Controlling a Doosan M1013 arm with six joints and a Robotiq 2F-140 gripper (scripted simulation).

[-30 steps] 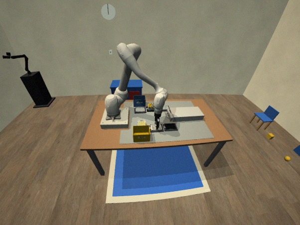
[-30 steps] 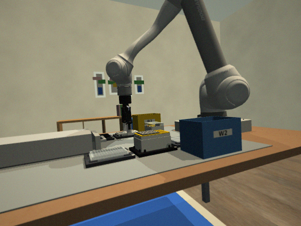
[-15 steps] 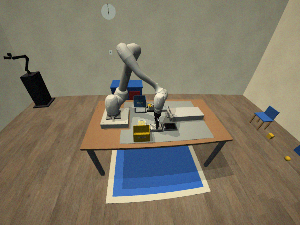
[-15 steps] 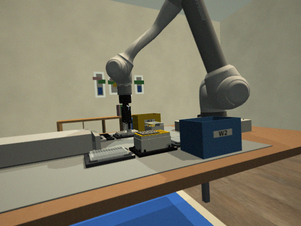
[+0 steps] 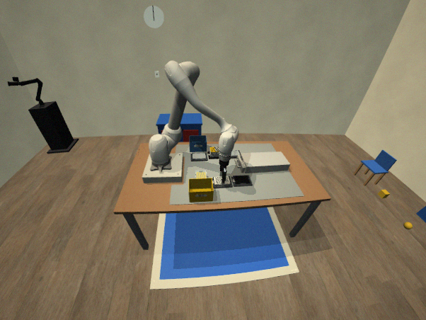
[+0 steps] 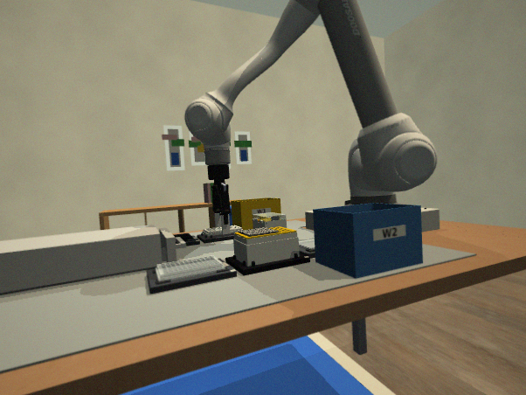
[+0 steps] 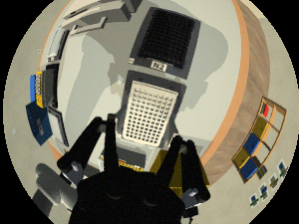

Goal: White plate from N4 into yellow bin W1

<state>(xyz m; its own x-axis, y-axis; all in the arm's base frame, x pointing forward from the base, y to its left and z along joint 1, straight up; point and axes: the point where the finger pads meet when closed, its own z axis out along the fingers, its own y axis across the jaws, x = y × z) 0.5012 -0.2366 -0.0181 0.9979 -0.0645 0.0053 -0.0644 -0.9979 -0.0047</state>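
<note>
The yellow bin W1 lies 190 mm behind my hand, 110 mm to the right of it and 10 mm below it. Also, from my hand: yellow-topped tip box: 380 mm to the left, 20 mm ahead, 10 mm above; then long grey box: 390 mm ahead, 170 mm to the left, 10 mm below; then blue bin W2: 530 mm to the left, 140 mm behind, 10 mm below.
</note>
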